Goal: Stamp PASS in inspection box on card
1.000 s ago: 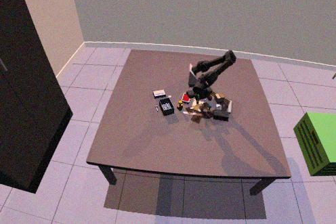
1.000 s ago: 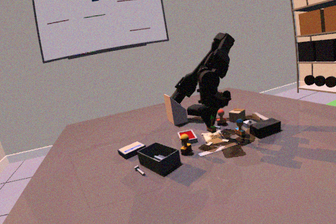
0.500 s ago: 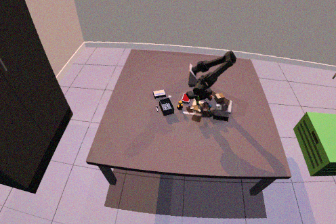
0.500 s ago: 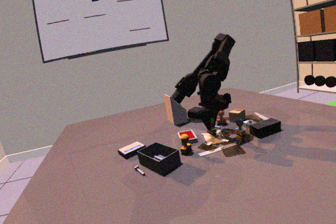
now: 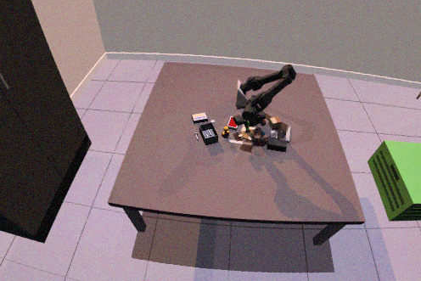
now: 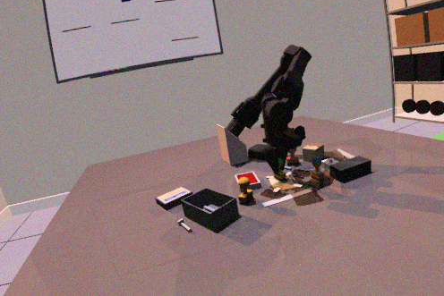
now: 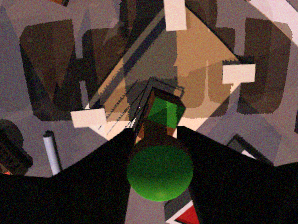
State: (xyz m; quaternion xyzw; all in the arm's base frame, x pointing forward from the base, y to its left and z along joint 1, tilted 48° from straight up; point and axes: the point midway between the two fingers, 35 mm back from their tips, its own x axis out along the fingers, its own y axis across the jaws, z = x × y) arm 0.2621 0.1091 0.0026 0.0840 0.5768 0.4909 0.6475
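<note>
Right now my gripper tip is right at the green-knobbed stamp. The rest, counted from my gripper tip: blue-knobbed stamp (50 mm ahead, 90 mm to the left, 10 mm below); cream card (20 mm ahead, 30 mm below); red ink pad (30 mm behind, 90 mm to the right, 20 mm below).
</note>
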